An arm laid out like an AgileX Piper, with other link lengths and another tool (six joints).
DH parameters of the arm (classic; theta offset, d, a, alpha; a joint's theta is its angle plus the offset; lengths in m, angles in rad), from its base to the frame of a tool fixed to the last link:
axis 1: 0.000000 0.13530 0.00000 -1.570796
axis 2: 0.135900 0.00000 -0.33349 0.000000
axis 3: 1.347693 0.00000 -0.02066 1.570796
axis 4: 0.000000 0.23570 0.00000 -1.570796
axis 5: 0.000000 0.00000 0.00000 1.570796
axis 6: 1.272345 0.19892 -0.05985 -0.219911
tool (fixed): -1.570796 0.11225 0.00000 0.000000
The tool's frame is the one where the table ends.
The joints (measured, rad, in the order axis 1, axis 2, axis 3, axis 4, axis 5, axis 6), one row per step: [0.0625 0.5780 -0.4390 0.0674 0.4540 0.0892]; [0.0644 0.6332 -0.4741 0.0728 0.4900 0.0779]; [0.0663 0.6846 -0.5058 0.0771 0.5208 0.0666]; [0.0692 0.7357 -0.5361 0.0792 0.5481 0.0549]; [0.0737 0.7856 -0.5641 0.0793 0.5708 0.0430]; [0.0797 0.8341 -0.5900 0.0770 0.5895 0.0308]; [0.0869 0.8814 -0.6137 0.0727 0.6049 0.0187]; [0.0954 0.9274 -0.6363 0.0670 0.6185 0.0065]
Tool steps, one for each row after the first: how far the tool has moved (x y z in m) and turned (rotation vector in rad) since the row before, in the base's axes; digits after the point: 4 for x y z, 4 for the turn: [0.0057 0.0026 -0.0068 -0.0077 0.0553 0.0098]; [0.0054 0.0025 -0.0063 -0.0082 0.0496 0.0101]; [0.0056 0.0025 -0.0062 -0.0103 0.0470 0.0117]; [0.0058 0.0027 -0.0060 -0.0120 0.0433 0.0138]; [0.0060 0.0028 -0.0059 -0.0143 0.0397 0.0159]; [0.0060 0.0028 -0.0060 -0.0159 0.0373 0.0174]; [0.0060 0.0031 -0.0060 -0.0171 0.0351 0.0193]
